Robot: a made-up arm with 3 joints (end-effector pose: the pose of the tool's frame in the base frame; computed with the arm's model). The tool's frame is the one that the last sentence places. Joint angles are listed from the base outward.
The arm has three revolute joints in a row. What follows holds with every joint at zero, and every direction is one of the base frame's.
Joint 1 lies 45.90 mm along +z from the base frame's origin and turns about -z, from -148.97 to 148.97 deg.
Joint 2 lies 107.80 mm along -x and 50.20 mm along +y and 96.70 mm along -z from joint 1 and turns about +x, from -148.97 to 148.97 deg.
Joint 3 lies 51.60 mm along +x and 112.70 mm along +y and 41.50 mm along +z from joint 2 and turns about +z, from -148.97 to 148.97 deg.
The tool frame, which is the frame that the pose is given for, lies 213.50 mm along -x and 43.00 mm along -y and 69.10 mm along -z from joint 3; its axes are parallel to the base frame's.
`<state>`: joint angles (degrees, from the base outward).
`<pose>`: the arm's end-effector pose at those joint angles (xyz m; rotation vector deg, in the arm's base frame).
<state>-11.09 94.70 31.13</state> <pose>-0.2282 0.0373 -0.0829 94.96 -16.78 31.99</pose>
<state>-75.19 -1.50 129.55</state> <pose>0.0047 0.1155 -0.0777 1.85 -0.95 -155.25</pose>
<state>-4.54 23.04 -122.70</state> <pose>-0.0049 0.3521 0.0473 12.28 24.75 -116.30</pose>
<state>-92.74 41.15 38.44</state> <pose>-0.0185 -0.1978 -0.1069 45.60 23.39 124.33</pose>
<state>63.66 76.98 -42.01</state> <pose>0.0061 0.2749 0.1609 85.72 -16.39 -87.47</pose>
